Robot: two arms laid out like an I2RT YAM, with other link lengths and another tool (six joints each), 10 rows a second.
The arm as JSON. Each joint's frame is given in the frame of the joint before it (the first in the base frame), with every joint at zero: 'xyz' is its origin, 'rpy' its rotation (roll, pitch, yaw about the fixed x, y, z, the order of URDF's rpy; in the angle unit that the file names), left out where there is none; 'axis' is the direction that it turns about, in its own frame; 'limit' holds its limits. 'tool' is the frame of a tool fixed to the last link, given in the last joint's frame.
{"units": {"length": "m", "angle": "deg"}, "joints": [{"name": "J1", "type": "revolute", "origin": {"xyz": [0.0, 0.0, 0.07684]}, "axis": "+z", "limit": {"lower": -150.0, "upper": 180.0}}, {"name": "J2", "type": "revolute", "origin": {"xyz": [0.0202, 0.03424, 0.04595]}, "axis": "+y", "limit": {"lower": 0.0, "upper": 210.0}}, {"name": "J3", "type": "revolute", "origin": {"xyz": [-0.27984, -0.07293, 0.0]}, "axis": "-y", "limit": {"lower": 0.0, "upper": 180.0}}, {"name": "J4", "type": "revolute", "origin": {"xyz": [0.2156, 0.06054, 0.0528]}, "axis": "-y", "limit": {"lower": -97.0, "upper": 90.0}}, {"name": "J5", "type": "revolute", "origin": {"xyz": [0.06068, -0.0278, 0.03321]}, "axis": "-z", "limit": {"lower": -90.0, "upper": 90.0}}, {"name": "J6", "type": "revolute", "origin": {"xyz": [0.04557, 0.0, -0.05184]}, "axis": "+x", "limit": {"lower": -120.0, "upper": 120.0}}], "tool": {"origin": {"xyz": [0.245, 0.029, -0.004], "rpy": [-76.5, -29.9, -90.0]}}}
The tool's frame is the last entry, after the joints.
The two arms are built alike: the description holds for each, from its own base.
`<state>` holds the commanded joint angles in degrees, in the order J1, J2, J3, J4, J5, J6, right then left.
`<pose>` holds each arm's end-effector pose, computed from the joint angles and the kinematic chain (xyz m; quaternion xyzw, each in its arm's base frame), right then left.
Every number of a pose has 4 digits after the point. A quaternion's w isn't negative.
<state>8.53 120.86 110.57 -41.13 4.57 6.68 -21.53 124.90 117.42 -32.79 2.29 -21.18</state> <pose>0.5837 0.0876 0.0888 -0.7916 0.4339 -0.3377 0.2667 0.6060 -0.2305 0.1240 -0.7688 0.4115 -0.4699 0.1369</pose>
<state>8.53 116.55 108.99 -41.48 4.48 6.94 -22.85 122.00 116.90 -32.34 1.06 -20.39</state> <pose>0.5762 0.0870 0.1183 -0.7826 0.4310 -0.3518 0.2792 0.6022 -0.2381 0.1539 -0.7522 0.4142 -0.4913 0.1461</pose>
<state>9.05 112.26 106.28 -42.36 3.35 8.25 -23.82 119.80 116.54 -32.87 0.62 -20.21</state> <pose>0.5586 0.0953 0.1363 -0.7776 0.4333 -0.3478 0.2944 0.5944 -0.2441 0.1727 -0.7438 0.4165 -0.5016 0.1470</pose>
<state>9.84 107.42 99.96 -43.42 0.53 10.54 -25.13 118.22 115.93 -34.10 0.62 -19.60</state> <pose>0.5216 0.1114 0.1306 -0.7813 0.4445 -0.3128 0.3069 0.5811 -0.2539 0.1791 -0.7371 0.4298 -0.5015 0.1431</pose>
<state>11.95 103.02 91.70 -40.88 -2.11 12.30 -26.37 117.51 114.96 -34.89 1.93 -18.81</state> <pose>0.4886 0.1381 0.1183 -0.7876 0.4409 -0.2821 0.3252 0.5667 -0.2693 0.1750 -0.7304 0.4500 -0.4972 0.1293</pose>
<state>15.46 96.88 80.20 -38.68 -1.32 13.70 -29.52 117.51 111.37 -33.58 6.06 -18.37</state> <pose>0.4371 0.1519 0.0920 -0.8039 0.4351 -0.2570 0.3136 0.5346 -0.3148 0.1510 -0.7170 0.4909 -0.4880 0.0824</pose>
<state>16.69 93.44 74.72 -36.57 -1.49 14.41 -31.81 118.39 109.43 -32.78 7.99 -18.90</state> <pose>0.4175 0.1572 0.0862 -0.8055 0.4313 -0.2523 0.3187 0.5127 -0.3421 0.1294 -0.7134 0.5122 -0.4751 0.0542</pose>
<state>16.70 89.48 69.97 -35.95 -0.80 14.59 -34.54 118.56 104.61 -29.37 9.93 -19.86</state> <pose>0.3992 0.1481 0.0828 -0.8049 0.4340 -0.2554 0.3139 0.4847 -0.3707 0.1033 -0.7081 0.5319 -0.4639 0.0236</pose>
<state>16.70 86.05 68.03 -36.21 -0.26 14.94 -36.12 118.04 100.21 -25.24 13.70 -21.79</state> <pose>0.3908 0.1427 0.0918 -0.7995 0.4351 -0.2653 0.3181 0.4596 -0.3974 0.0915 0.7037 -0.5379 0.4638 0.0193</pose>
